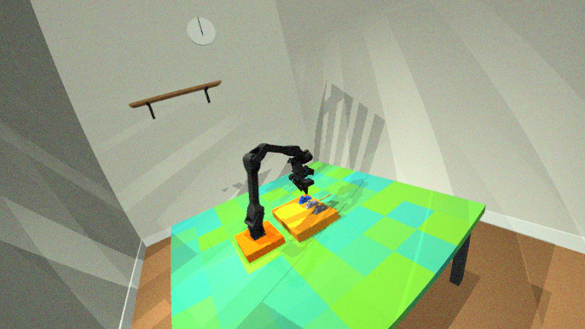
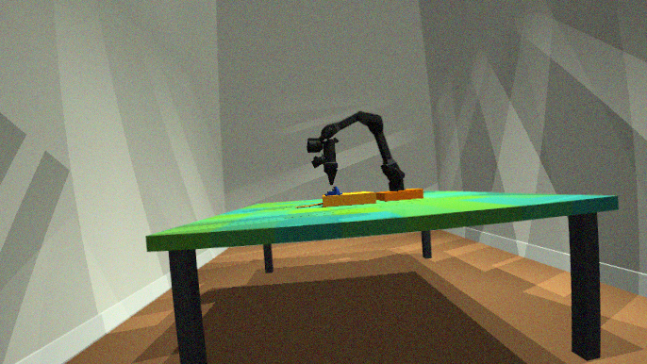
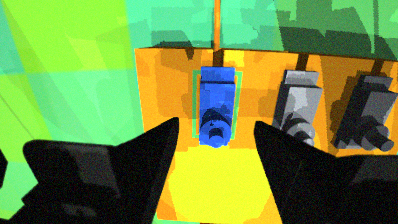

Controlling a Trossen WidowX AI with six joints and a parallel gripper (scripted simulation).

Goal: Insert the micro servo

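My gripper tip is 120 mm past the orange deck, 60 mm to the left of it and 70 mm above it.
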